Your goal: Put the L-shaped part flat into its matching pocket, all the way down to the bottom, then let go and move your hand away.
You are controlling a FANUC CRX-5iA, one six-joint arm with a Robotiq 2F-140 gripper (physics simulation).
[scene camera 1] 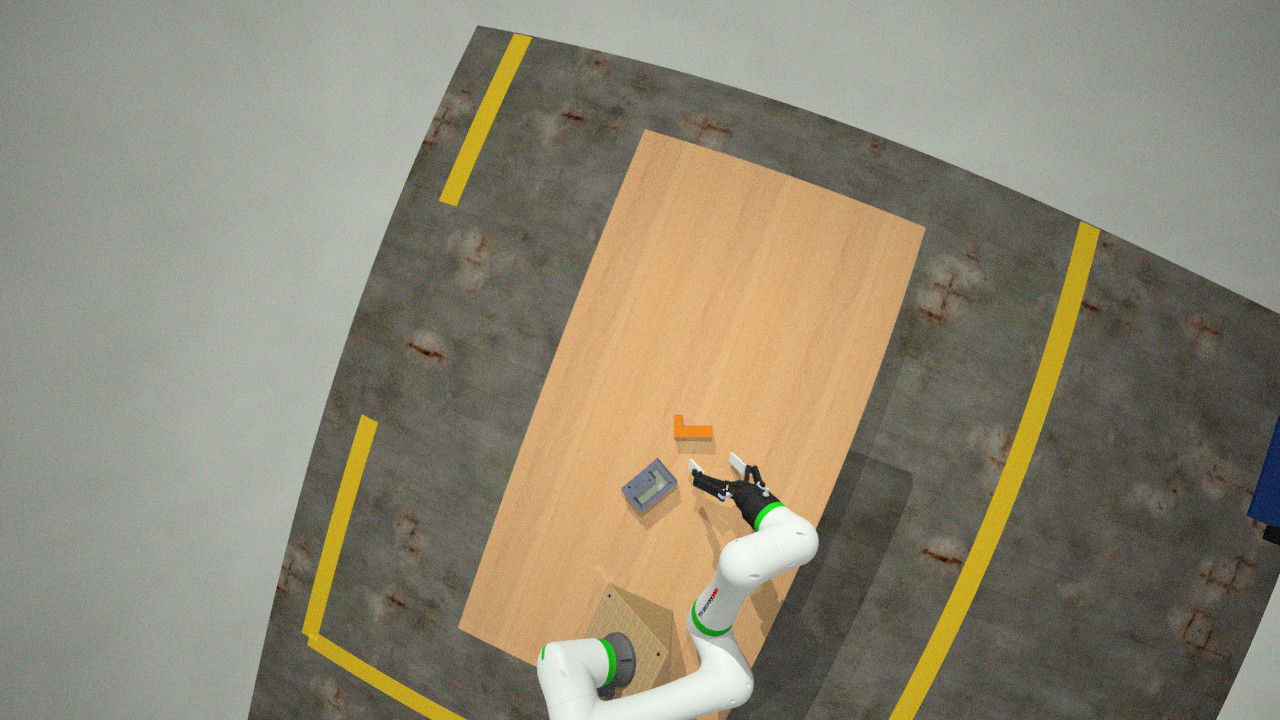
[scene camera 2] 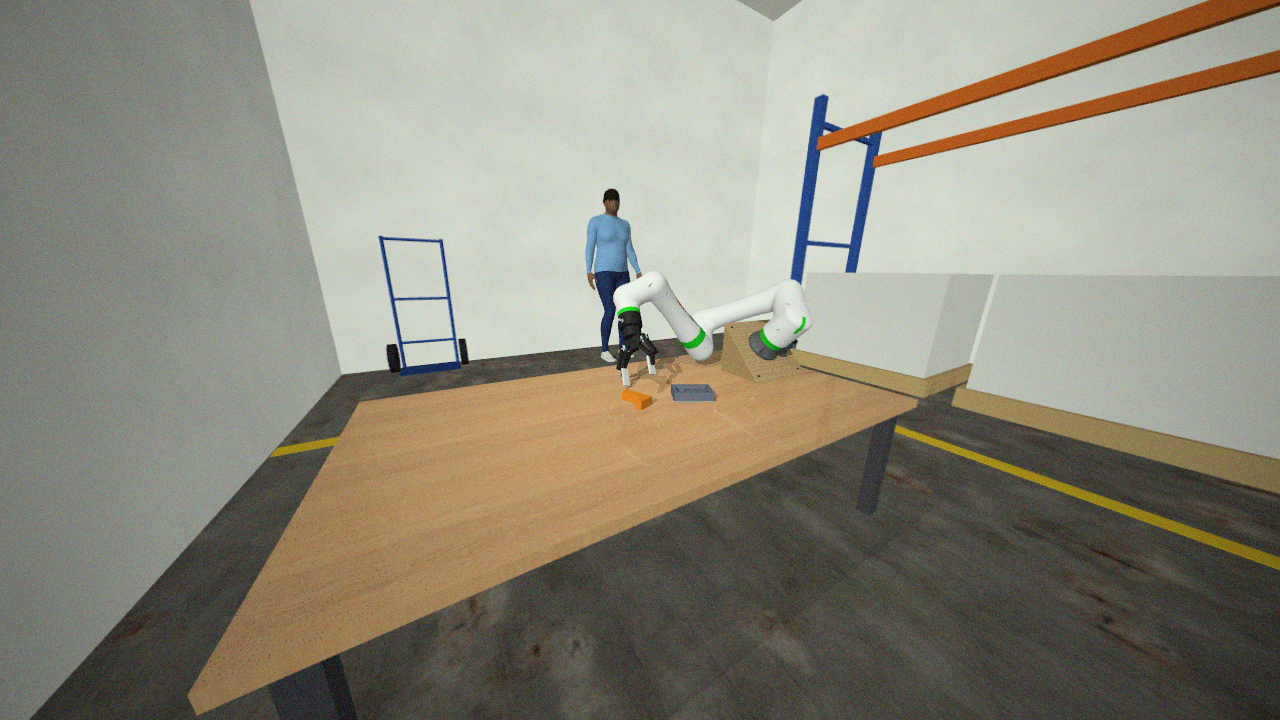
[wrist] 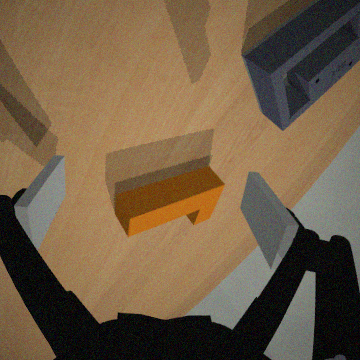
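Where they show: gripper, fingertip midpoint: [scene camera 1: 710, 460] [scene camera 2: 639, 380] [wrist: 155, 182]; arm's base at its link origin: [scene camera 1: 618, 659] [scene camera 2: 762, 346].
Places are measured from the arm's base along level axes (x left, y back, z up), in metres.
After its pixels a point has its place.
The orange L-shaped part [scene camera 1: 693, 431] @(z -0.089, x 0.134, y -0.677 m) [scene camera 2: 636, 399] @(z -0.088, x 0.183, y -0.696 m) [wrist: 170, 212] @(z -0.089, x 0.126, y -0.680 m) lies flat on the table. The grey-blue block with the pocket [scene camera 1: 632, 490] @(z -0.083, x 0.205, y -0.440 m) [scene camera 2: 693, 397] @(z -0.100, x 0.210, y -0.492 m) [wrist: 262, 85] @(z -0.098, x 0.129, y -0.533 m) sits beside it, apart from it, nearer the robot's base; in the wrist view it is cut off at the upper right. My gripper [scene camera 1: 715, 463] @(z -0.070, x 0.053, y -0.631 m) [scene camera 2: 639, 376] @(z -0.070, x 0.053, y -0.631 m) [wrist: 155, 182] @(z -0.070, x 0.053, y -0.631 m) is wide open and empty. It is above the table, on the robot's side of the part in scene camera 1. In the wrist view the part shows between the two spread fingers, touching neither. The pocket's interior is partly hidden in the wrist view.
The wooden table [scene camera 1: 760, 268] @(z -0.118, x 0.185, y -1.190 m) [scene camera 2: 447, 483] @(z -0.119, x 0.404, y -1.225 m) carries the part and the block. The arm stands on a wedge-shaped wooden base [scene camera 1: 626, 617] @(z -0.029, x 0.040, y -0.112 m) [scene camera 2: 738, 353] @(z -0.018, x 0.015, y -0.146 m) at one end. A person [scene camera 2: 610, 243], a blue hand truck [scene camera 2: 420, 298] and a tall rack [scene camera 2: 807, 192] stand beyond the table.
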